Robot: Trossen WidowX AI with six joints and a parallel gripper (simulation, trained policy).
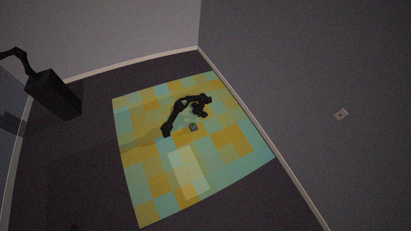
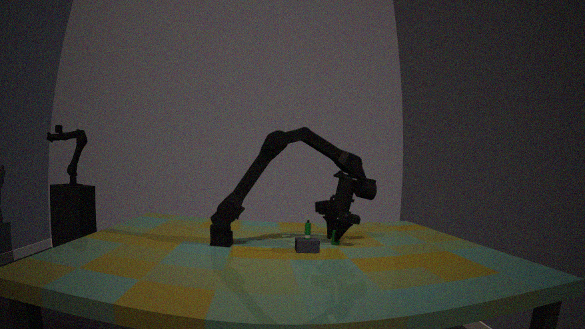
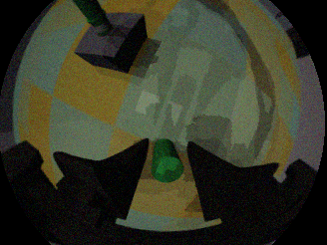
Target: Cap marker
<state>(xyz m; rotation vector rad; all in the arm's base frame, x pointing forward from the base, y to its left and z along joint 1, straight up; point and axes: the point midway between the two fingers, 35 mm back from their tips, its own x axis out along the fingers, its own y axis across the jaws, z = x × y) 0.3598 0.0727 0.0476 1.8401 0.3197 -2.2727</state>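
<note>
The green marker lies 11 cm to the right of my gripper tip, 9 cm behind it and 6 cm above it. From my gripper tip the other things lie so: green cap (1 cm ahead, 1 cm above); grey holder block (11 cm to the right, 9 cm behind).
</note>
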